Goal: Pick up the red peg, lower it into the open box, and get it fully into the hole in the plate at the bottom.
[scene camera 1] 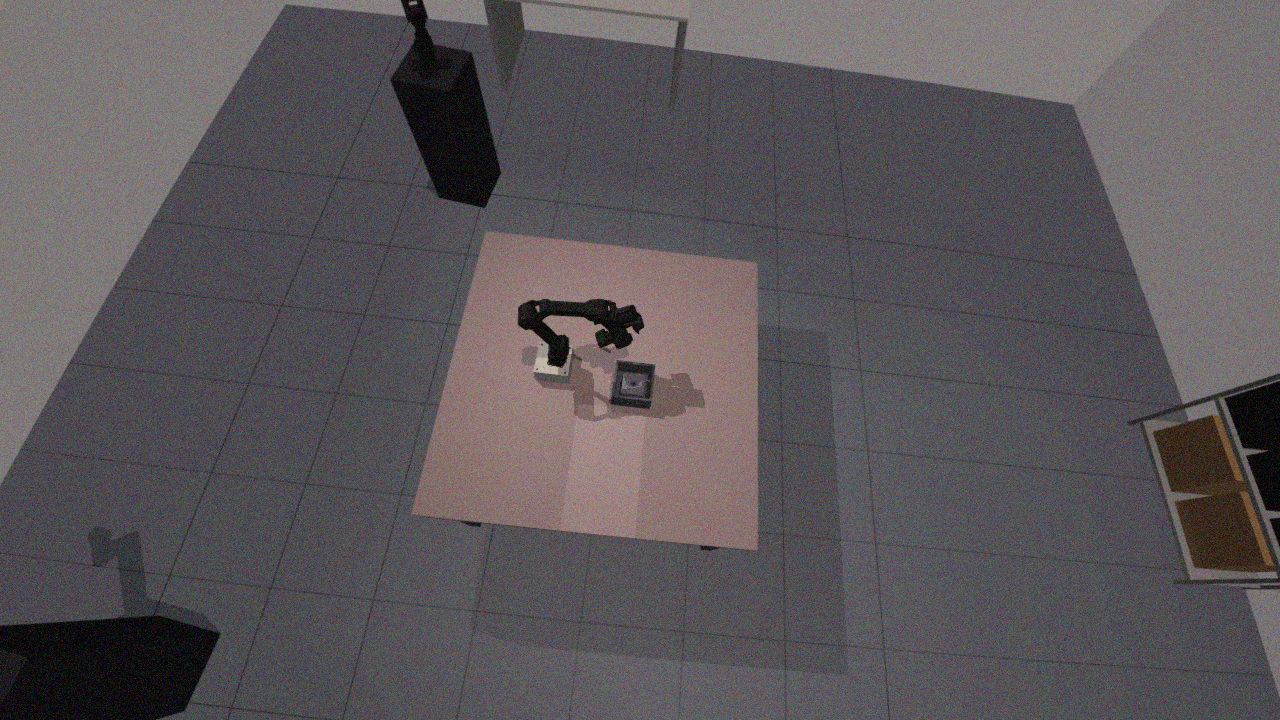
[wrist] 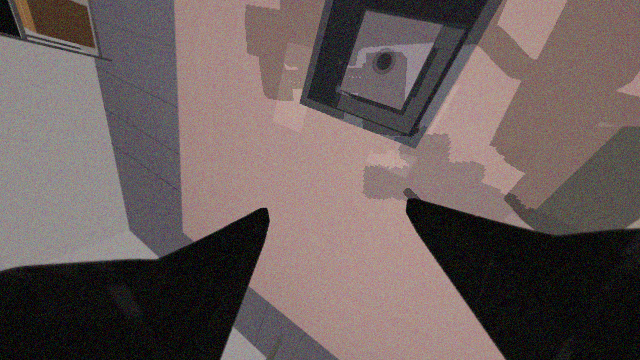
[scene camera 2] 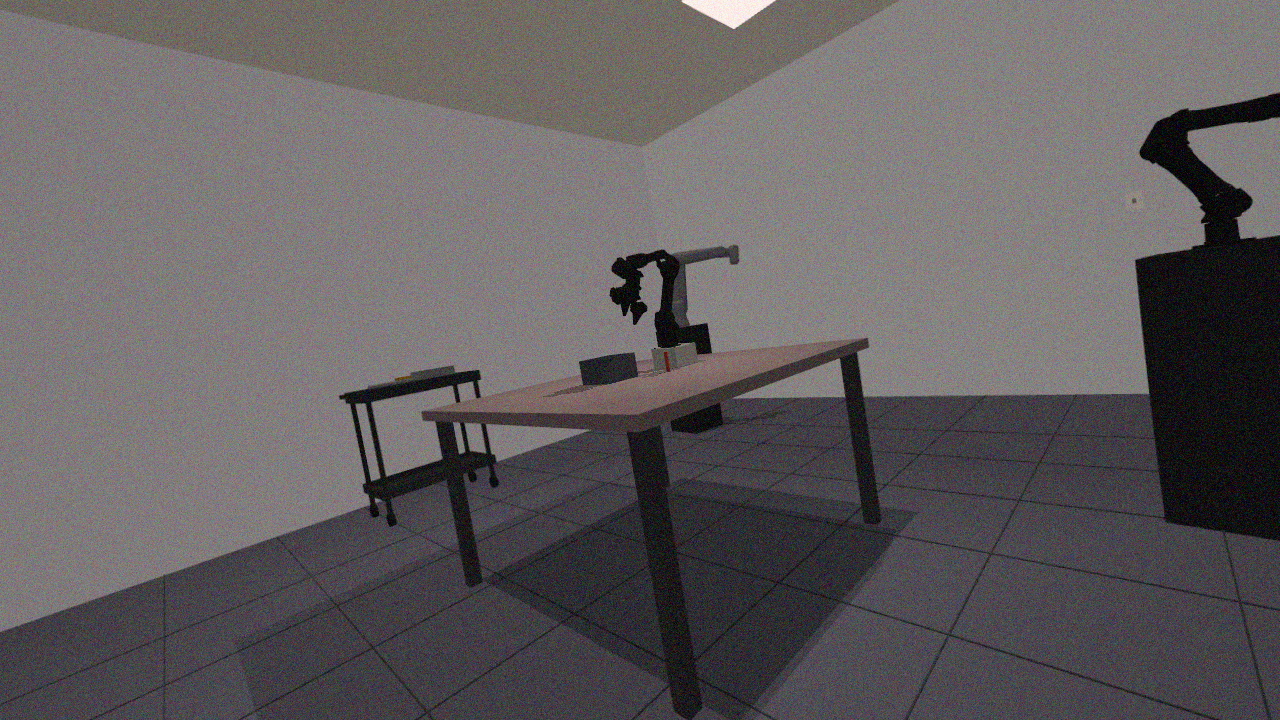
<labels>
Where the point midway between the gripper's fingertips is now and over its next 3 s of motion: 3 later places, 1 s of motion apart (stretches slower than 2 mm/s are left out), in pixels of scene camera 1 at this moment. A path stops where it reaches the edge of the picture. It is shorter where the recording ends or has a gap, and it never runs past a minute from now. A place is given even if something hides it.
My gripper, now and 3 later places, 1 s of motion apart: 627,337; 603,343; 602,346; 619,348
</labels>
